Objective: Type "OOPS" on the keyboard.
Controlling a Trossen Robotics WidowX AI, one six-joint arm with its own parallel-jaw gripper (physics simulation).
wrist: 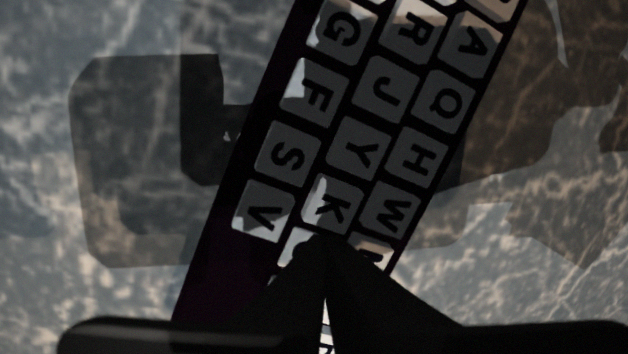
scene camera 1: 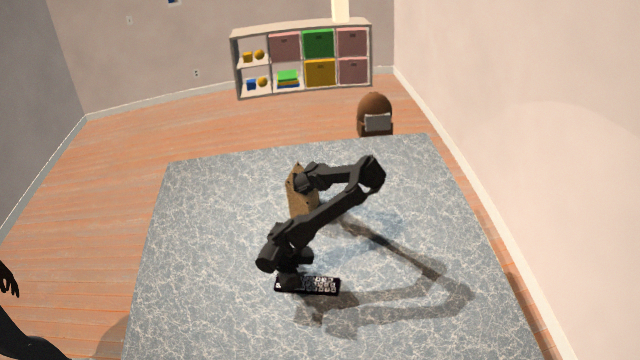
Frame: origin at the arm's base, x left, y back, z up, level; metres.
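Seen in the pictures: gripper, fingertip midpoint: (wrist: 324, 247); arm's base, link origin: (scene camera 1: 299, 184).
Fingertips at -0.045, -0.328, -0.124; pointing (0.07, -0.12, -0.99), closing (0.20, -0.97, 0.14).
Observation:
Pixels of each thing's top centre, then the offset from my fingertips to it, as dx, dy, dz. Level surfaces: height alone.
- black keyboard, top centre: (wrist: 381, 105) (scene camera 1: 306, 283) +0.048, -0.003, +0.004
- O key, top centre: (wrist: 306, 253) -0.003, +0.005, +0.000
- K key, top centre: (wrist: 333, 207) +0.015, +0.002, +0.004
- S key, top centre: (wrist: 288, 156) +0.028, +0.019, +0.004
- V key, top centre: (wrist: 263, 214) +0.009, +0.022, +0.004
- M key, top centre: (wrist: 366, 263) -0.002, -0.014, +0.004
- marbled grey mat, surface height: dz -0.012
The black keyboard (scene camera 1: 321, 285) (wrist: 220, 255) lies on the mat, its light keys shaded by the arm. My gripper (scene camera 1: 290, 287) (wrist: 324, 247) is shut and empty over the keyboard's left end in the scene view. In the wrist view its fingertips cover most of the O key (wrist: 295, 246), hiding its letter, between the K key (wrist: 333, 205) and the fingers. Whether the tips touch or press it cannot be told. The S key (wrist: 287, 157) shows up and left of the tips, past the V key (wrist: 263, 211). The M key (wrist: 372, 249) is partly covered. The P key cannot be made out.
The arm (scene camera 1: 330, 212) reaches from a brown mounting board (scene camera 1: 303, 204) behind the keyboard, on the marbled grey mat (scene camera 1: 200, 240). A brown backpack (scene camera 1: 375, 112) and a cube shelf (scene camera 1: 301, 25) stand at the back. Part of a dark figure (scene camera 1: 27, 342) shows at lower left.

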